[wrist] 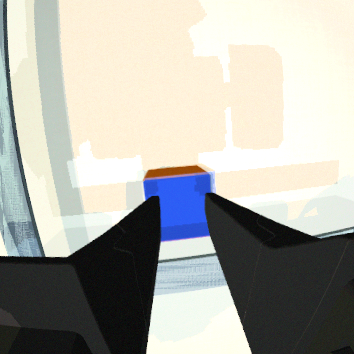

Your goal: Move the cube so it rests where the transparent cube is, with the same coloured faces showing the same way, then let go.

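Frame: origin at the arm's base, x ahead, y left, z up, level; centimetres.
Where they show: gripper, fingertip midpoint: (181,202).
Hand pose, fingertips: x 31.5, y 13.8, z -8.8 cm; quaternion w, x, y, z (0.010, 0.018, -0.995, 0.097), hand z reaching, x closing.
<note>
Each offset is from my fingertips to the top centre of the thing. "spot": to the spot under its first point. Level surfaces: height alone.
The cube {dx +0.0, dy +0.9, dz -1.4 cm} (184,215) is low in the middle of the wrist view, with a large blue face towards the camera, a narrow orange-brown face along its far edge and a darker blue band along its near edge. My gripper (181,202) is partly open, with nothing held between its fingers. The fingertips overlap the cube's left and right sides in the picture, and the cube looks wider than the gap, beyond the tips. A thin pale see-through strip shows along the cube's right edge; I cannot tell whether it is part of the transparent cube, which is not clearly seen.
The cube is over a pale cream and peach surface {dz -5.4 cm} (140,110) with white patches. A grey-green band {spot: dx +7.9, dy -5.8, dz -3.3 cm} (49,100) runs down the left. A dark curved edge line lies farther left and also passes below the cube, with blue-grey texture beyond it.
</note>
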